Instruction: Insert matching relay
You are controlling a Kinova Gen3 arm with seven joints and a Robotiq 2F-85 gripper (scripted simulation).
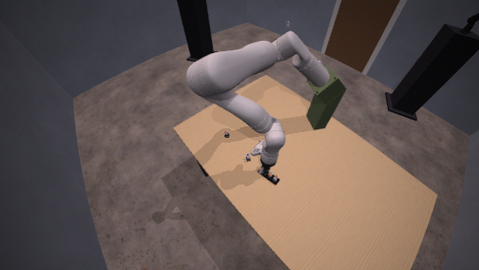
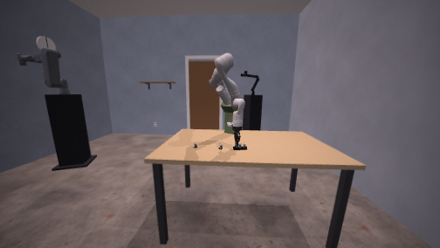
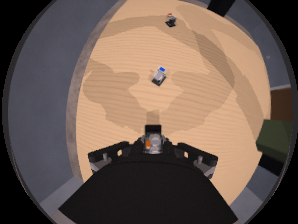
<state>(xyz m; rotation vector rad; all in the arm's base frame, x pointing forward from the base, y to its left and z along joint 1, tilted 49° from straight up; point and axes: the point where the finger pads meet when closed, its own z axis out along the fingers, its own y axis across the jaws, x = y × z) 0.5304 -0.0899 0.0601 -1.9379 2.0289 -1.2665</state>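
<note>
Right now my hand is 40 mm above the rack, 30 mm to the right of it and 10 mm short of it.
</note>
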